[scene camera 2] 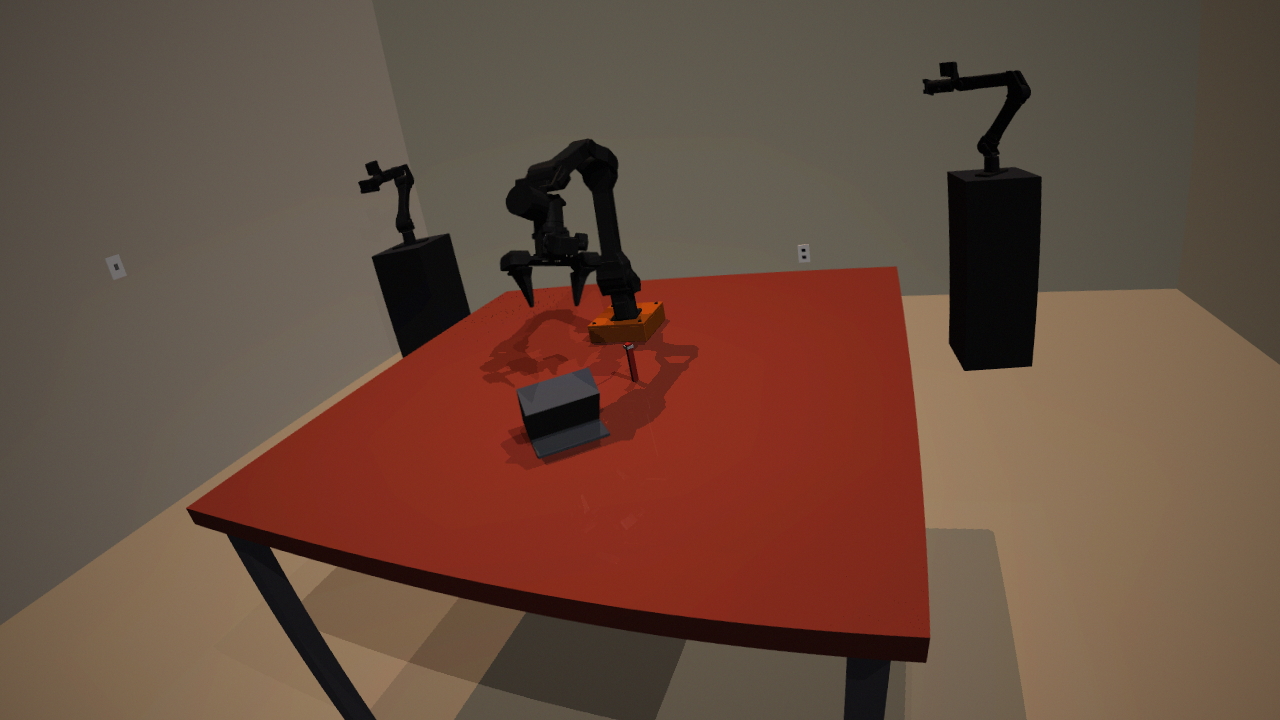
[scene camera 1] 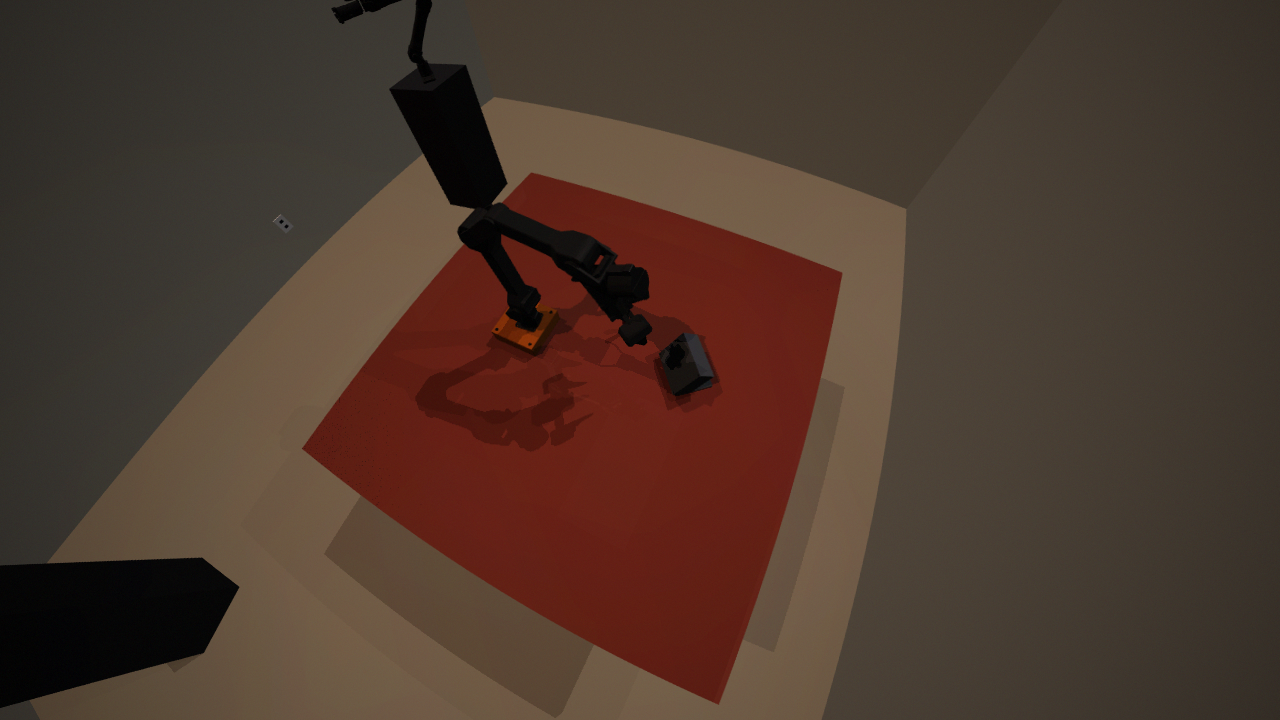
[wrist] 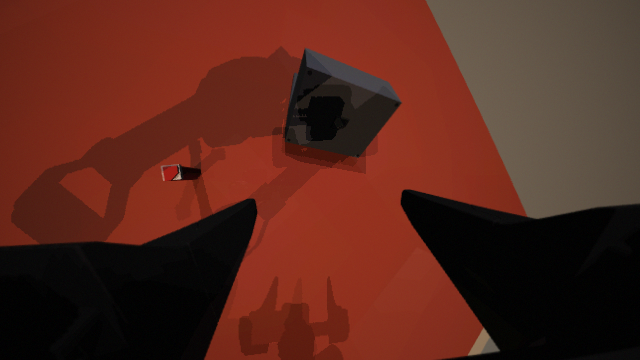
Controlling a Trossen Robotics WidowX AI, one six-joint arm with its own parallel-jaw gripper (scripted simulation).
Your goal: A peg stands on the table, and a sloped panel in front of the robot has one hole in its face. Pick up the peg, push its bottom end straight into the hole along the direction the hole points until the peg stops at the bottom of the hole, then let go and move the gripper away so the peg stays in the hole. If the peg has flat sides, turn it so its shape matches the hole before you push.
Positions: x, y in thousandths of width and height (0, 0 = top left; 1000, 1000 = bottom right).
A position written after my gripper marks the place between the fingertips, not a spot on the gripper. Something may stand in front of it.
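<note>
A grey sloped panel is visible at (scene camera 2: 445, 556), (scene camera 1: 538, 484) and (wrist: 523, 246). My gripper, at (scene camera 2: 433, 426), (scene camera 1: 497, 462) and (wrist: 516, 560), is open and holds nothing.
</note>
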